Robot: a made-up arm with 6 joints.
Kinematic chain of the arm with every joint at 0, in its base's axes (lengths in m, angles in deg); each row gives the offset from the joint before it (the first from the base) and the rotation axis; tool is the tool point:
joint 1: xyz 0 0 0.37 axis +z
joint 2: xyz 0 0 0 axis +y
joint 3: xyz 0 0 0.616 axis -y
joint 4: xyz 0 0 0 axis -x
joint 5: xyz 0.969 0 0 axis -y
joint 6: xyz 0 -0.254 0 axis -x
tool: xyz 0 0 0
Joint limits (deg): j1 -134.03..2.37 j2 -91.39..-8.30 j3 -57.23..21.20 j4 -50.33..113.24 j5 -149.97..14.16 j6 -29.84..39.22
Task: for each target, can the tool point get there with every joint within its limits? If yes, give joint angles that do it. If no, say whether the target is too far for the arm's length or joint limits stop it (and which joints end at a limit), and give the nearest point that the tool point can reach.
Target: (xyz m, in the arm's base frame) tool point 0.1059 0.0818 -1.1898
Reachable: no: joint limits stop it (at a limit: joint 1, joint 2, joint 3, joint 4) | nearest point 0.4067 -0.1455 0.1206 | short by 1.364 m
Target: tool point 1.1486 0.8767 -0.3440
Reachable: no: joint limits stop it (at a limit: joint 1, joint 2, joint 3, joint 4) | nearest point 0.7189 0.1301 0.4023 | short by 1.140 m
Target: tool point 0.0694 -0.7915 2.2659
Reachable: no: too far | nearest point 0.0490 -0.5588 1.7085 | short by 0.604 m
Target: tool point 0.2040 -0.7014 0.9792
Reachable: yes | joints -73.89 -25.97 -37.49 90.31 -48.89 -10.65
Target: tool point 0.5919 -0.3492 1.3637
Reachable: yes | joints -24.71 -21.25 -10.57 74.05 -103.88 9.90
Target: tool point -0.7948 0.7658 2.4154
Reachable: no: too far | nearest point -0.4963 0.4782 1.6473 | short by 0.873 m
